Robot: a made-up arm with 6 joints.
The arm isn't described. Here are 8 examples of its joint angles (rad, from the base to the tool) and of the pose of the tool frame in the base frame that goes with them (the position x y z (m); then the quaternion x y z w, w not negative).
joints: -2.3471 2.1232 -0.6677 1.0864 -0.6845 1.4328
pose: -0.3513 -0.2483 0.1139 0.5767 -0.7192 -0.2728 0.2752
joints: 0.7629 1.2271 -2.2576 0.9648 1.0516 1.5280
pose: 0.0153 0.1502 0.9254 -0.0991 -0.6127 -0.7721 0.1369
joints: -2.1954 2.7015 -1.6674 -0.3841 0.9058 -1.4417
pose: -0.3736 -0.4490 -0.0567 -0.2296 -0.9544 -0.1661 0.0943
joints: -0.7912 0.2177 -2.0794 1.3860 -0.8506 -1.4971
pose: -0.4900 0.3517 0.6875 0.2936 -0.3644 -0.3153 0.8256
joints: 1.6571 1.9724 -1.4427 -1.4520 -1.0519 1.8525
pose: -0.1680 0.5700 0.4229 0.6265 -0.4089 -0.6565 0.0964
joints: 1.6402 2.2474 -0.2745 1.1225 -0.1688 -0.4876
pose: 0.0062 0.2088 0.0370 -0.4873 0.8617 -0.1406 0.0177
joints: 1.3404 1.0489 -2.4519 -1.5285 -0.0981 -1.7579
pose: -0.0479 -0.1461 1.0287 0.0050 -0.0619 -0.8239 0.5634
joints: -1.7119 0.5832 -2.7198 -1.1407 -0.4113 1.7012
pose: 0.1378 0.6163 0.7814 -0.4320 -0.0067 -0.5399 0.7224
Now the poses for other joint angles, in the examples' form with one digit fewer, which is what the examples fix.
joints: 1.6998 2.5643 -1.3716 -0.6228 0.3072 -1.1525
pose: -0.051 0.580 -0.036 -0.980 -0.144 -0.091 0.104
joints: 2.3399 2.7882 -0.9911 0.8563 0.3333 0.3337
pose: -0.271 0.232 -0.166 0.524 -0.824 0.198 0.089
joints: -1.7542 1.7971 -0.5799 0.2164 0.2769 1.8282
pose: -0.053 -0.330 0.175 0.945 -0.315 0.041 0.080
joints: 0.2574 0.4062 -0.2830 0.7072 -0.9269 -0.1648
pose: 0.050 -0.061 0.498 0.258 0.375 0.144 0.879
